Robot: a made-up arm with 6 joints.
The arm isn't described. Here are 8 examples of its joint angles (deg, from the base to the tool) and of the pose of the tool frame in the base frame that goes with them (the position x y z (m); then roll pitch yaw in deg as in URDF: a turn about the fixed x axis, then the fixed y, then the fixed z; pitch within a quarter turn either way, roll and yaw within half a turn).
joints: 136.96 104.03 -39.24 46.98 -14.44 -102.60
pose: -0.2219 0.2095 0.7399 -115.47 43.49 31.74
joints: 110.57 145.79 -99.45 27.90 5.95 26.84
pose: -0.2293 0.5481 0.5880 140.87 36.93 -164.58
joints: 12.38 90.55 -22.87 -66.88 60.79 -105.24
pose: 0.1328 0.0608 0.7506 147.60 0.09 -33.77
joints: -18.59 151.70 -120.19 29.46 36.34 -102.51
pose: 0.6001 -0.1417 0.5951 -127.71 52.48 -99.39
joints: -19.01 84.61 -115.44 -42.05 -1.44 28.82
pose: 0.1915 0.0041 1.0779 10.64 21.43 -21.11
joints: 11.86 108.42 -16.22 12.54 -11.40 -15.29
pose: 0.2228 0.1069 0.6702 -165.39 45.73 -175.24
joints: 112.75 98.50 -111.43 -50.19 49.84 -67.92
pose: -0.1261 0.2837 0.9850 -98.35 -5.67 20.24
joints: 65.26 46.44 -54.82 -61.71 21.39 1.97
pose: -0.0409 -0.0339 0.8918 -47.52 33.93 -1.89
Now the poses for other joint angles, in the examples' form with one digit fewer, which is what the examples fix.
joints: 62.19 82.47 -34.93 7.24 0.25 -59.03
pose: 0.052 0.182 0.811 -107.1 55.5 -32.8
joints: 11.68 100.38 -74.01 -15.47 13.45 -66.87
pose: 0.324 0.124 0.854 -100.7 29.3 -62.4
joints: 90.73 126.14 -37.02 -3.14 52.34 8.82
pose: -0.039 0.343 0.613 -151.8 -12.8 -102.9
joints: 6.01 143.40 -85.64 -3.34 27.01 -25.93
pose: 0.523 0.118 0.554 -160.1 40.7 -151.9
